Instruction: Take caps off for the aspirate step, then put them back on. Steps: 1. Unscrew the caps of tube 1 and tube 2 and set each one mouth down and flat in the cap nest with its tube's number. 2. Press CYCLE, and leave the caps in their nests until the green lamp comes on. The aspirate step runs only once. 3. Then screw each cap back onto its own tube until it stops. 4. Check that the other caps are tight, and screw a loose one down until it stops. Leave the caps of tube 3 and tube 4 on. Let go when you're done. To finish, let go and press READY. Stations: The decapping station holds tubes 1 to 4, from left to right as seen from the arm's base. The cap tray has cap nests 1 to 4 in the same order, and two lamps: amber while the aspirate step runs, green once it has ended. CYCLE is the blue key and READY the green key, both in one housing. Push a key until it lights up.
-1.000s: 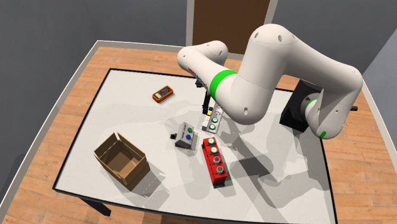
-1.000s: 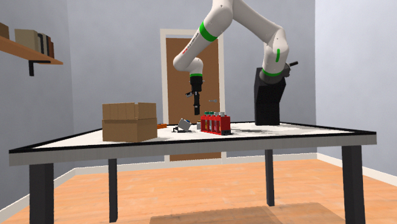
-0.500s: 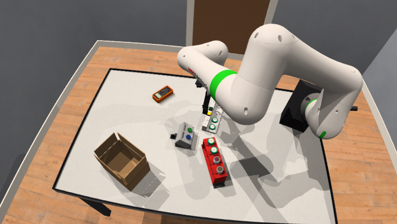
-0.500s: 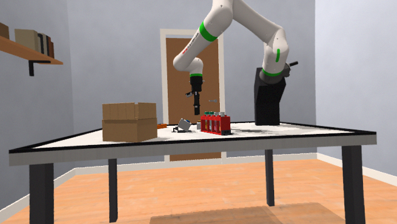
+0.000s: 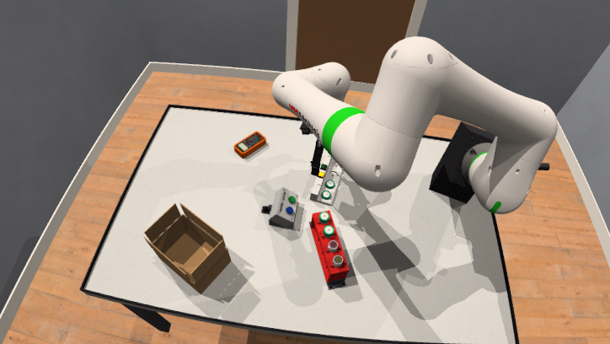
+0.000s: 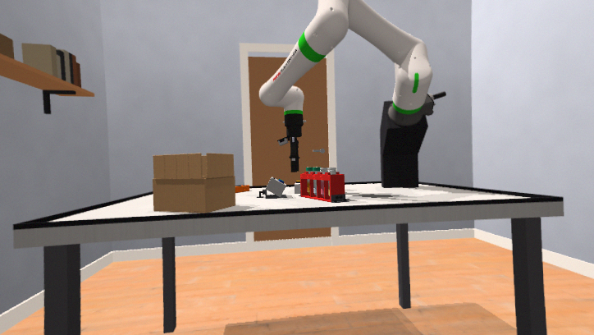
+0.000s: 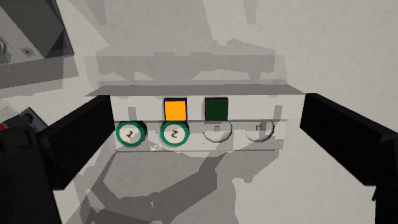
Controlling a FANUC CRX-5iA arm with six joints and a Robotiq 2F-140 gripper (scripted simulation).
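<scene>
The cap 1 lies 90 mm to the left of my hand, 90 mm below it and 50 mm behind it. Round my hand: key housing: 200 mm to the left, 80 mm ahead, 50 mm below; cap 2: 90 mm below, 50 mm behind, 40 mm to the left; green key: 180 mm to the left, 60 mm ahead, 40 mm below.
</scene>
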